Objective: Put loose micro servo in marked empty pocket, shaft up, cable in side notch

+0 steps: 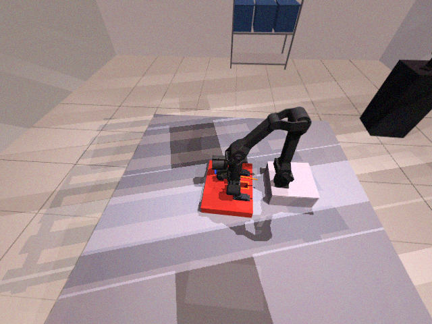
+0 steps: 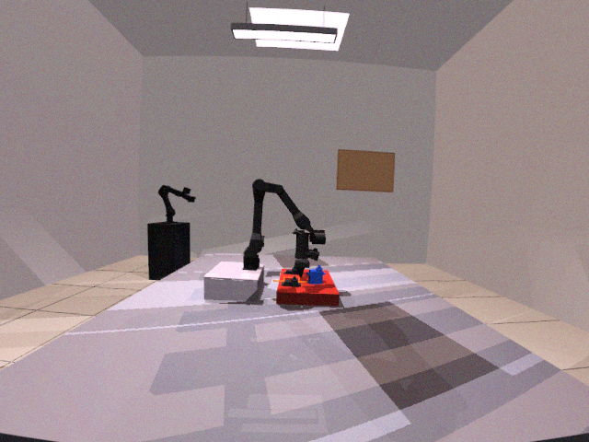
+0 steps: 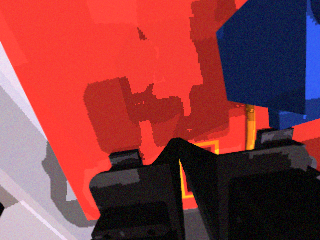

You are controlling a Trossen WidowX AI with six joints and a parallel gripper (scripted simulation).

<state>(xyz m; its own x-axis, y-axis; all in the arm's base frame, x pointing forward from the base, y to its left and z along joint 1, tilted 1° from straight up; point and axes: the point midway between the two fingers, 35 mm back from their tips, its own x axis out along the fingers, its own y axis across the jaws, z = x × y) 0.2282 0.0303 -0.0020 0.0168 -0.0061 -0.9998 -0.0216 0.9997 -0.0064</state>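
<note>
My gripper tip is now 7 cm short of the red deck, 3 cm above it and 2 cm to the left of it.
</note>
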